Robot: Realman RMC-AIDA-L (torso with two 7-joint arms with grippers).
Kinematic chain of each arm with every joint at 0, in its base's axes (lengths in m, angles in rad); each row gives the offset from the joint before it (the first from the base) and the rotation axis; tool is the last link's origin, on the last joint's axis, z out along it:
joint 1: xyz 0 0 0.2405 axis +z
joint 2: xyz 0 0 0 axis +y
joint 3: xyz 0 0 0.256 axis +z
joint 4: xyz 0 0 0 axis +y
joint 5: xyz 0 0 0.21 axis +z
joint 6: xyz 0 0 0 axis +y
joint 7: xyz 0 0 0.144 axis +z
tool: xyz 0 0 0
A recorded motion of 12 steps. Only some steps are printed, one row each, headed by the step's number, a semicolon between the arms.
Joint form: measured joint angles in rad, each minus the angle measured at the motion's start. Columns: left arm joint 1, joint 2, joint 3, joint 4, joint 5, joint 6, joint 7; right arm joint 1, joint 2, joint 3, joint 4, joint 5, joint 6, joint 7.
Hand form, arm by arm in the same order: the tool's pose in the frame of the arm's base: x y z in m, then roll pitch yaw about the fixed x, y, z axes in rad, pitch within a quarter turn. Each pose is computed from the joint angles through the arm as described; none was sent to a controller.
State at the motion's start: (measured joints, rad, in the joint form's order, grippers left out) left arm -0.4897 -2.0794 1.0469 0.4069 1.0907 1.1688 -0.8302; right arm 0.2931 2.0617 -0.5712 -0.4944 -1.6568 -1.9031 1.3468
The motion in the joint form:
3: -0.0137 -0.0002 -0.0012 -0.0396 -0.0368 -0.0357 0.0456; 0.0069 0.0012 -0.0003 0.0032 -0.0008 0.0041 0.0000
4: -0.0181 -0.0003 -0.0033 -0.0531 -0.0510 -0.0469 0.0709; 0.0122 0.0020 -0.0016 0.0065 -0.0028 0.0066 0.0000
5: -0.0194 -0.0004 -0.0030 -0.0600 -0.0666 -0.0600 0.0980; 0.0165 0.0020 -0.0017 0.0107 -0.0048 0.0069 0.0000
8: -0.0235 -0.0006 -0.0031 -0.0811 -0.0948 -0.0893 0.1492; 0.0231 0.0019 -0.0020 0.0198 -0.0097 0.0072 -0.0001
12: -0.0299 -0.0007 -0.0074 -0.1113 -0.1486 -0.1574 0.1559; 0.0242 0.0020 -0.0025 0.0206 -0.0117 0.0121 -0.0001
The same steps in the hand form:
3: -0.2703 0.3693 -0.0129 -2.2732 -0.7787 0.0469; 0.2894 0.2469 0.0335 3.0416 1.0444 -0.7034
4: -0.2724 0.3703 -0.0135 -2.2532 -0.7684 0.0423; 0.2883 0.2482 0.0323 3.0348 1.0422 -0.7068
5: -0.2746 0.3713 -0.0133 -2.2284 -0.7538 0.0332; 0.2874 0.2490 0.0314 3.0268 1.0411 -0.7115
8: -0.2803 0.3726 -0.0145 -2.1917 -0.7242 0.0327; 0.2861 0.2498 0.0295 3.0091 1.0380 -0.7241
12: -0.2925 0.3760 -0.0147 -2.1620 -0.7352 0.1072; 0.2863 0.2504 0.0289 3.0111 1.0348 -0.7254

